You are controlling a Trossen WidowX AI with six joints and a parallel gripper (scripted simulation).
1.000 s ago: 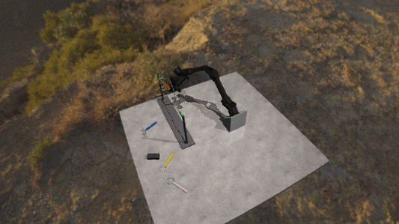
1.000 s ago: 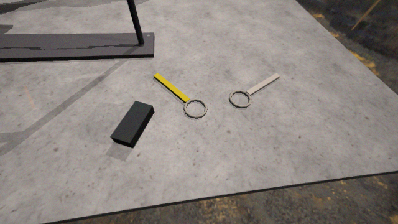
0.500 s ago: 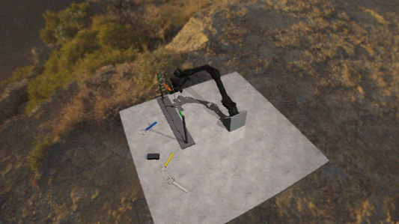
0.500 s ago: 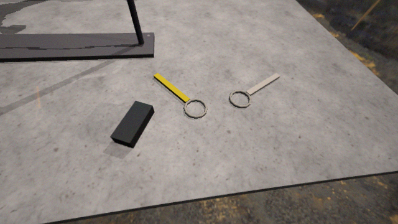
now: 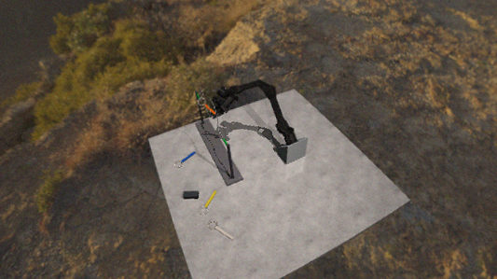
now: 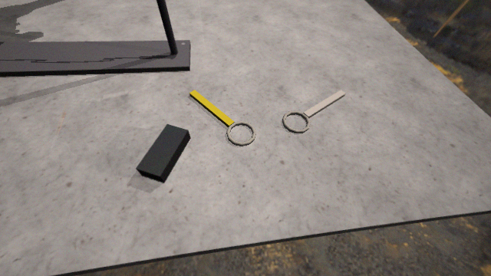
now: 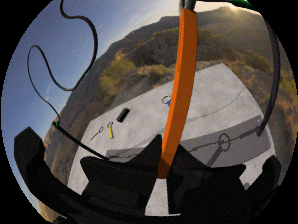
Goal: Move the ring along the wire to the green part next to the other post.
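Right now the orange-handled ring is 70 mm above my gripper tip, 60 mm to the right of it and 20 mm ahead of it. The rest, counted from my gripper tip: black block: 390 mm to the left, 310 mm ahead, 180 mm below; blue-handled ring: 280 mm ahead, 190 mm below, 90 mm to the left; yellow-handled ring: 490 mm to the left, 240 mm ahead, 190 mm below.
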